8 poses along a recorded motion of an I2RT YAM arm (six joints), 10 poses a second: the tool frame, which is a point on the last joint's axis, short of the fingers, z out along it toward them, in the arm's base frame.
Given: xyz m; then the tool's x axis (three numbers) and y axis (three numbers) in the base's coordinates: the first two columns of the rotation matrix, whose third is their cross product.
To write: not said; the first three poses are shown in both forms.
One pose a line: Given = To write
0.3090 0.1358 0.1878 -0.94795 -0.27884 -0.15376 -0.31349 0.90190 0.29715 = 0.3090 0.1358 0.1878 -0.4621 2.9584 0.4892
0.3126 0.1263 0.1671 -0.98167 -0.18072 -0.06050 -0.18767 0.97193 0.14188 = 0.3126 0.1263 0.1671 -0.2872 3.0726 0.2280
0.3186 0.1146 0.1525 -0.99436 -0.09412 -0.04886 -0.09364 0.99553 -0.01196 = 0.3186 0.1146 0.1525 -0.1454 3.0887 -0.0149
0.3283 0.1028 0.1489 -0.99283 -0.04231 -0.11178 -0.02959 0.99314 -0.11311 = 0.3283 0.1028 0.1489 -0.0547 3.0221 -0.1689
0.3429 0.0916 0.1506 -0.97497 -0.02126 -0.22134 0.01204 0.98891 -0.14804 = 0.3429 0.0916 0.1506 -0.0068 2.9092 -0.2185
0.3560 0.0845 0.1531 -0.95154 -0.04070 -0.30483 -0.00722 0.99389 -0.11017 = 0.3560 0.0845 0.1531 -0.0348 2.8255 -0.1545
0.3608 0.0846 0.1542 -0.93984 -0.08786 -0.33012 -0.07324 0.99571 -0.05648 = 0.3608 0.0846 0.1542 -0.1163 2.7998 -0.0616
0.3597 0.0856 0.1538 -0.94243 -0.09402 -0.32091 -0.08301 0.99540 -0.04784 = 0.3597 0.0856 0.1538 -0.1281 2.8096 -0.0480
